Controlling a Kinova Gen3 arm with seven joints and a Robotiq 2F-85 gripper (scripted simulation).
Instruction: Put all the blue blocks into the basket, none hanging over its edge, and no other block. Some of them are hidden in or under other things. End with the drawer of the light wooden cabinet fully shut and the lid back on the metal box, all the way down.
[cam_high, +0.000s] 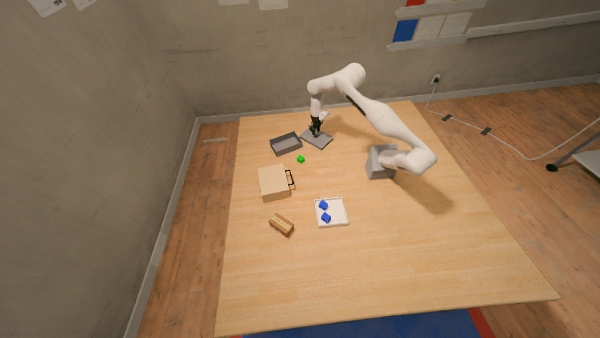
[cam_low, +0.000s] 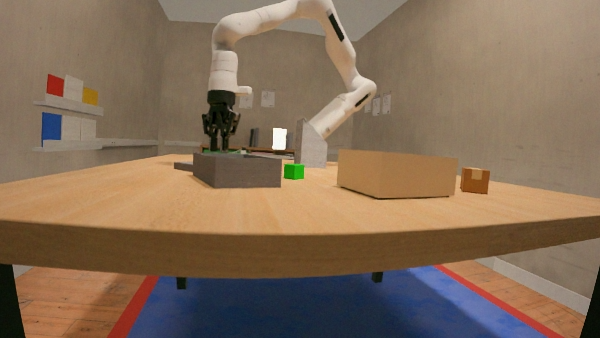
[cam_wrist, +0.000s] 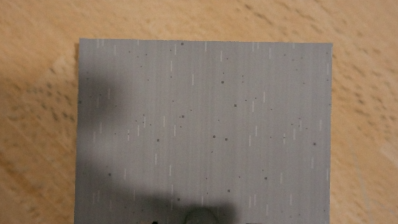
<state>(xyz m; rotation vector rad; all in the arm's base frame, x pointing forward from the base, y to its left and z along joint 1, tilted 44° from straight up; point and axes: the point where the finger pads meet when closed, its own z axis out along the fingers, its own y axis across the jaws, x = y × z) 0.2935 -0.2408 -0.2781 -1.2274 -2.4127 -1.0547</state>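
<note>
Now: the grey lid 5 cm below my hand. Also, from my hand: metal box 21 cm ahead, 3 cm to the left, 4 cm below; then green block 14 cm ahead, 17 cm to the left, 5 cm below; then drawer 30 cm ahead, 32 cm to the left, 3 cm below.
</note>
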